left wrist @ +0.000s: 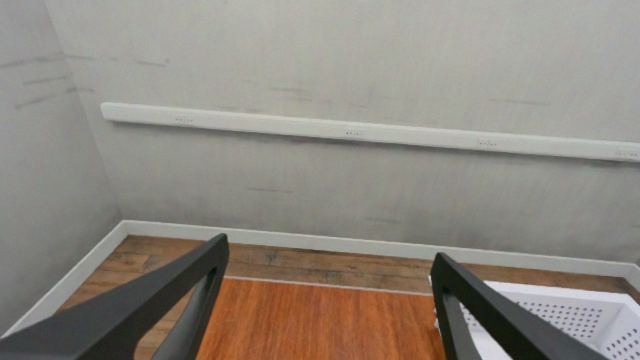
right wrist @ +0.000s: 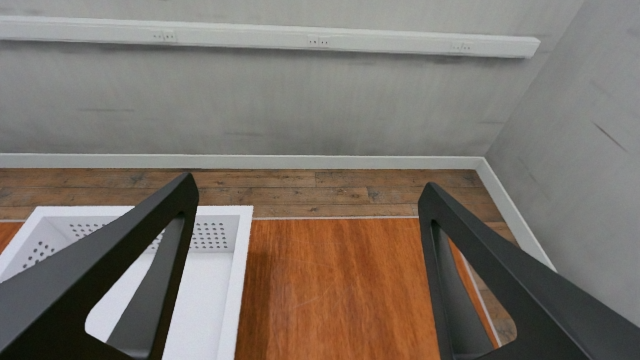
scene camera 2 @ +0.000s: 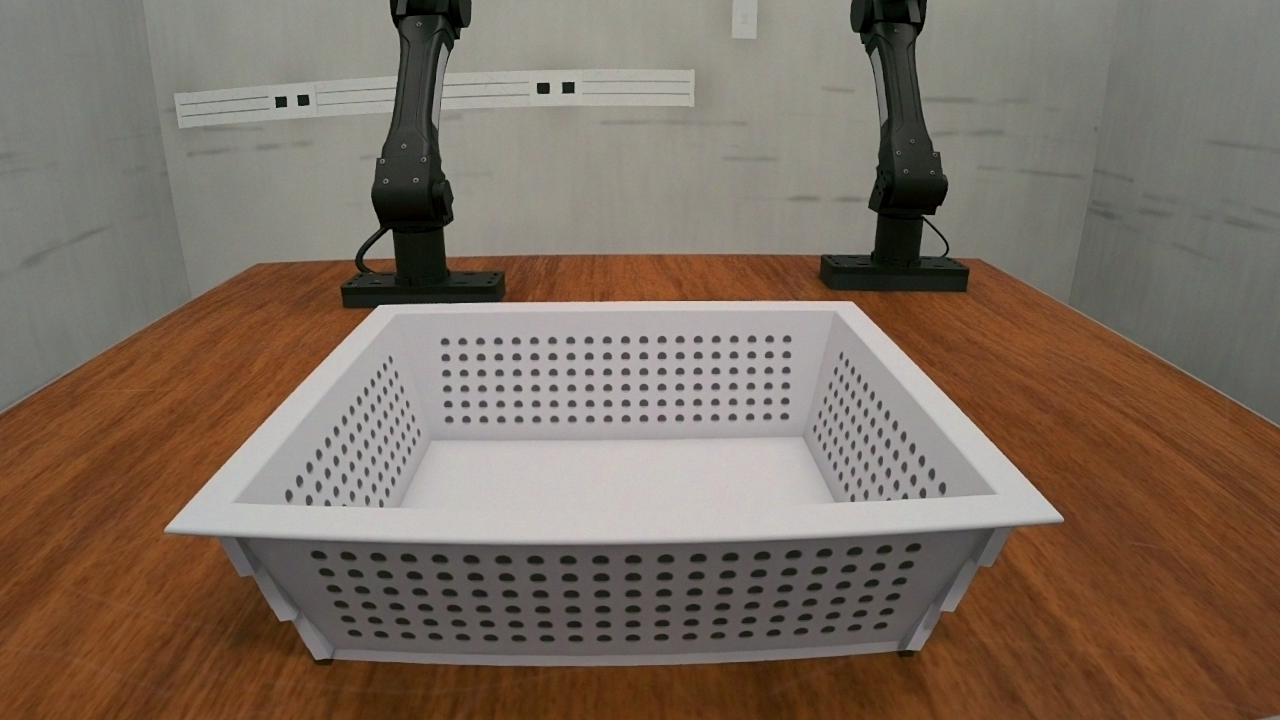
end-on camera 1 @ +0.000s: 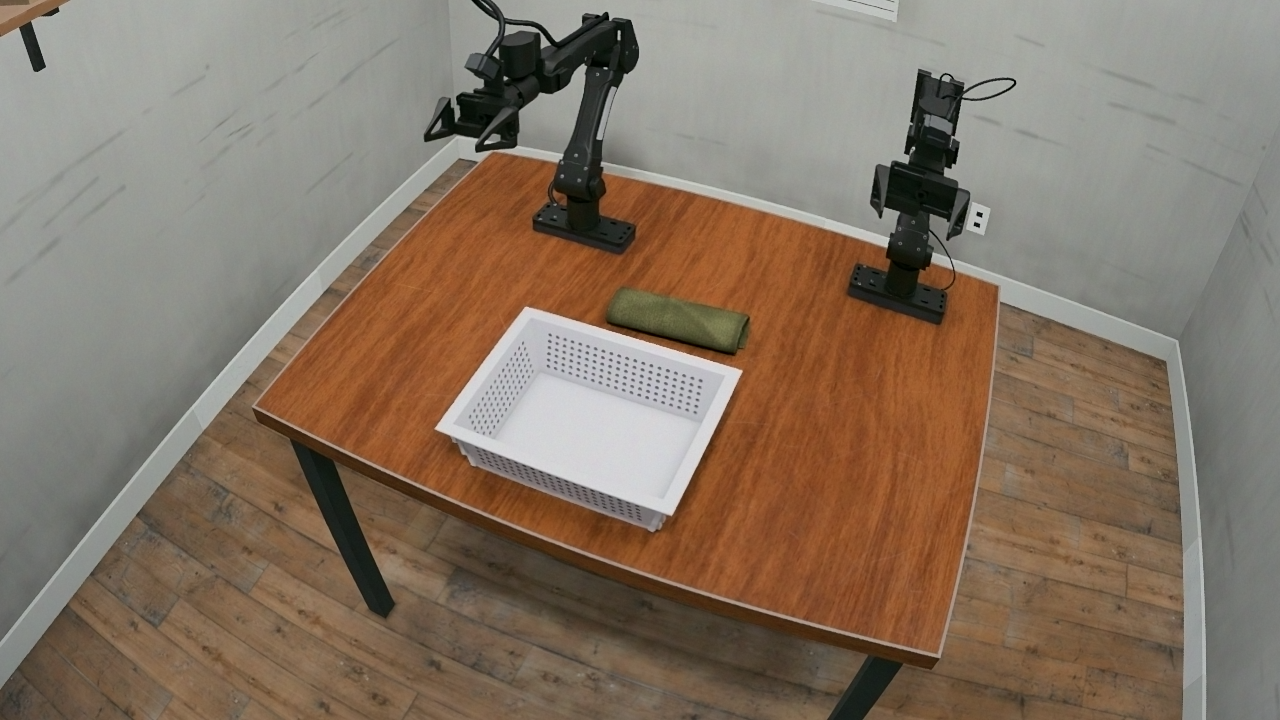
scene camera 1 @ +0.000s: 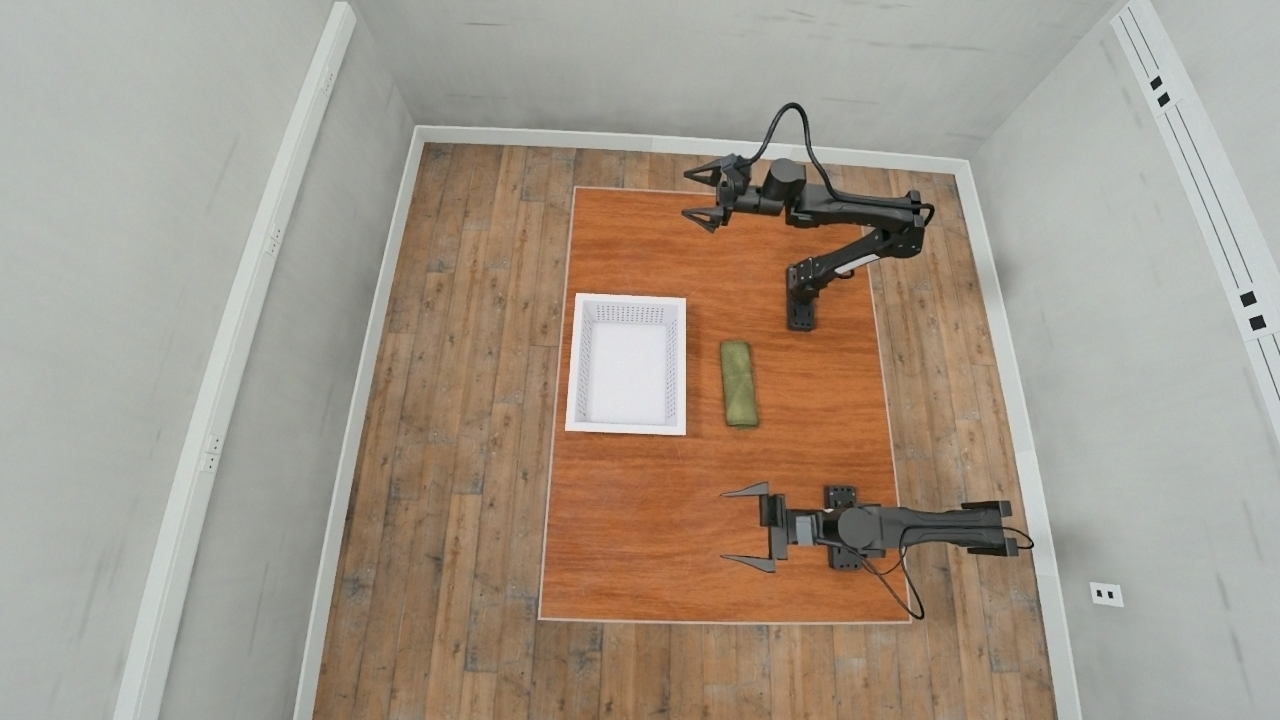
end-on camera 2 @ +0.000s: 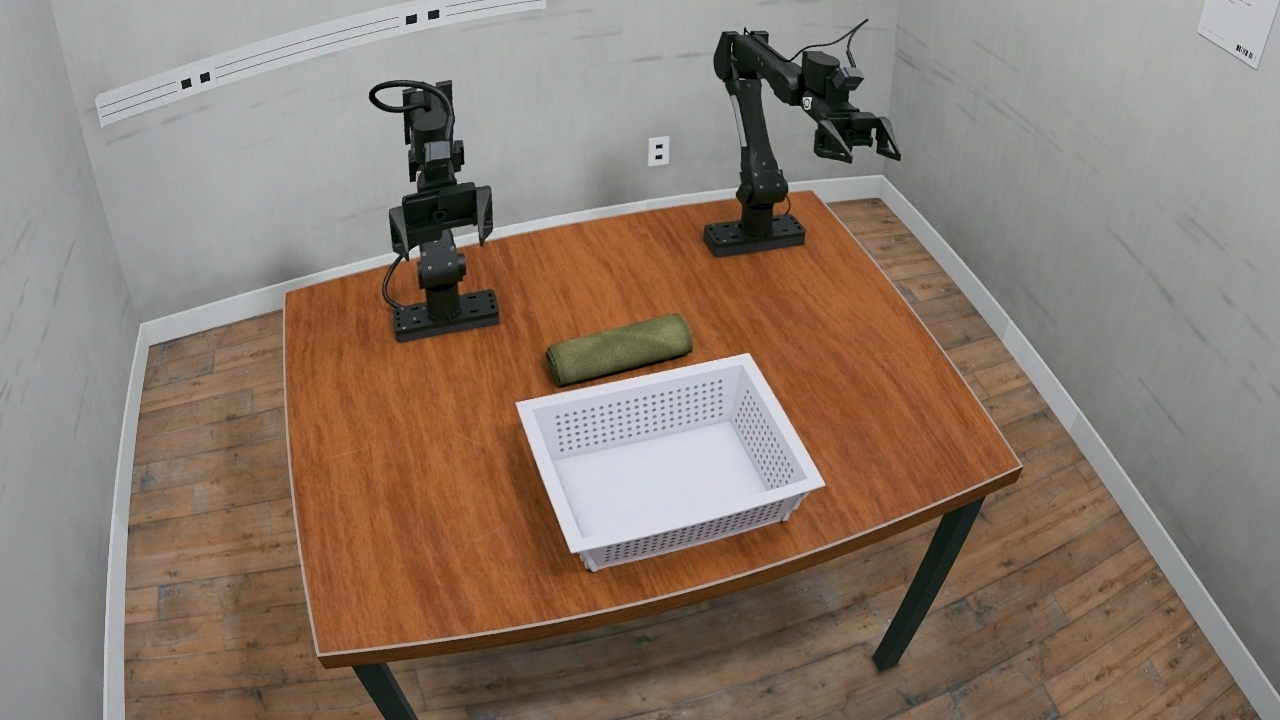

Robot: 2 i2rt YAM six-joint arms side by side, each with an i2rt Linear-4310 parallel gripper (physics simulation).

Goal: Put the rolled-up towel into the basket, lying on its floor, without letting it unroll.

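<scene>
The rolled green towel [scene camera 1: 738,383] [end-on camera 1: 677,320] [end-on camera 2: 619,349] lies rolled up on the table beside the basket's long side, on the arms' side, a small gap away from it. It does not show in scene camera 2 or the wrist views. The white perforated basket [scene camera 1: 681,367] [scene camera 2: 617,524] [end-on camera 1: 700,438] [end-on camera 2: 548,474] [left wrist: 555,291] [right wrist: 239,280] stands upright with its floor bare. My left gripper [scene camera 1: 723,525] [end-on camera 1: 913,223] [end-on camera 2: 872,159] [left wrist: 330,253] is open, empty and raised above the table. My right gripper [scene camera 1: 684,193] [end-on camera 1: 452,143] [end-on camera 2: 442,248] [right wrist: 310,187] is also open, empty and raised. Both are apart from the towel.
The wooden table [scene camera 1: 626,537] [end-on camera 1: 850,501] [end-on camera 2: 402,501] carries both arm bases. The right arm's base [scene camera 1: 800,300] [scene camera 2: 422,288] and the left arm's base [scene camera 1: 841,559] [scene camera 2: 893,273] stand near its rear edge. Grey walls surround the table.
</scene>
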